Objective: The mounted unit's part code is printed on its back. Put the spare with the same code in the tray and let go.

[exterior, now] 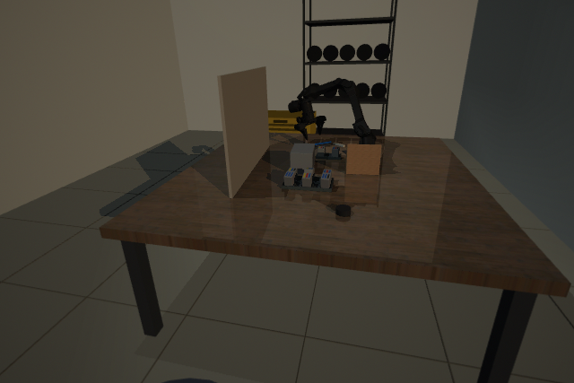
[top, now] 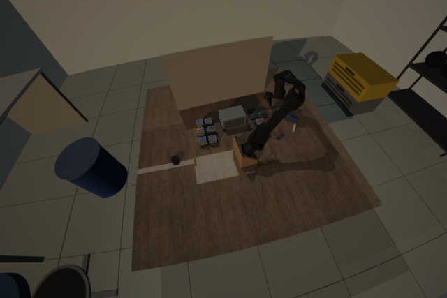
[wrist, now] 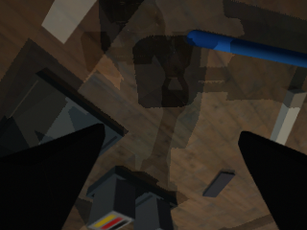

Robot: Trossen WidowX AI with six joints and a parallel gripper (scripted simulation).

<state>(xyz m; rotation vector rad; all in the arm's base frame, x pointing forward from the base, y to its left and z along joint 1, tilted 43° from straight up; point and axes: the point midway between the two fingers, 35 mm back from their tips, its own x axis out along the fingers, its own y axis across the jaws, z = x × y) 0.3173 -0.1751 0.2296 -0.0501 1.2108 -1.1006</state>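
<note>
Now: the grey spare cube 480 mm to the left of my gripper tip, 30 mm below it and 20 mm behind it. Round my gripper tip: white panel 360 mm to the left, 220 mm ahead, 160 mm above; then blue bar 100 mm to the right, 60 mm below, 30 mm behind; then grey mounted unit 330 mm to the left, 20 mm below, 20 mm behind.
</note>
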